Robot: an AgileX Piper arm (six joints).
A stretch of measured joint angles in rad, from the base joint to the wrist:
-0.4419 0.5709 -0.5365 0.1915 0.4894 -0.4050
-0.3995 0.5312 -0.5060 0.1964 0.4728 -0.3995
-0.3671 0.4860 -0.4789 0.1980 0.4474 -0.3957
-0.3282 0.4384 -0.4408 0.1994 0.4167 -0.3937
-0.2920 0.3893 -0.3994 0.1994 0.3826 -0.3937
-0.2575 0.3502 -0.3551 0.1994 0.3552 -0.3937
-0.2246 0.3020 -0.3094 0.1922 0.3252 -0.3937
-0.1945 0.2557 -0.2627 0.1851 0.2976 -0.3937
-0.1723 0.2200 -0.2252 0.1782 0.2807 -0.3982
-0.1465 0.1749 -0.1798 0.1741 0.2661 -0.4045
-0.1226 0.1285 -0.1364 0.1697 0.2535 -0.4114
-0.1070 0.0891 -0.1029 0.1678 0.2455 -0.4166
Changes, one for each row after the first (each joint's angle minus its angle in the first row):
0.0424 -0.0397 0.0305 0.0049 -0.0166 0.0055
0.0748 -0.0849 0.0576 0.0065 -0.0420 0.0093
0.1137 -0.1325 0.0957 0.0079 -0.0727 0.0113
0.1499 -0.1816 0.1371 0.0079 -0.1068 0.0113
0.1844 -0.2207 0.1814 0.0079 -0.1342 0.0113
0.2173 -0.2689 0.2271 0.0007 -0.1642 0.0113
0.2474 -0.3152 0.2738 -0.0064 -0.1918 0.0113
0.2696 -0.3509 0.3113 -0.0133 -0.2087 0.0068
0.2954 -0.3960 0.3567 -0.0174 -0.2233 0.0005
0.3193 -0.4424 0.4001 -0.0218 -0.2359 -0.0064
0.3349 -0.4818 0.4336 -0.0237 -0.2439 -0.0116

